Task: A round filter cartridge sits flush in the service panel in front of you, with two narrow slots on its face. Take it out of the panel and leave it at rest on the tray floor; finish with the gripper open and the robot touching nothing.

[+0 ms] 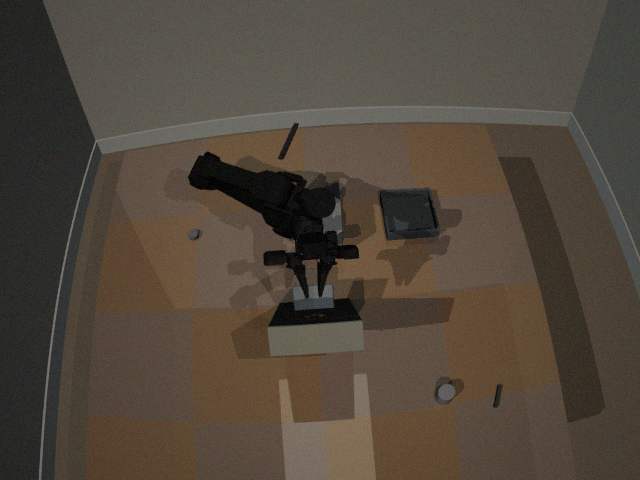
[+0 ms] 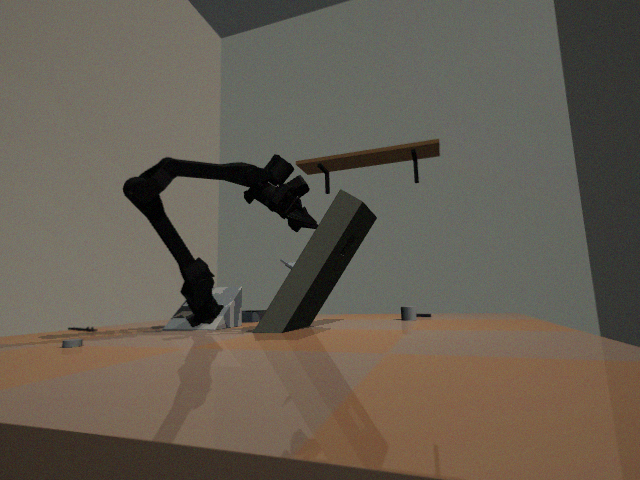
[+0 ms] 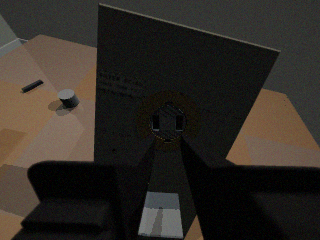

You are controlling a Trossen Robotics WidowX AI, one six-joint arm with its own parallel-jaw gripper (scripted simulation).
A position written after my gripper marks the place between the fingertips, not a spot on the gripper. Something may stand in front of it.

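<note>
There's a dark tray (image 1: pixel 407 214) here, and a service panel (image 2: pixel 346 223). I can see that panel in image 3 (image 3: pixel 142 61) too. As for my gripper (image 1: pixel 313 297), it's also there in image 2 (image 2: pixel 316 225) and in image 3 (image 3: pixel 167 138).
</note>
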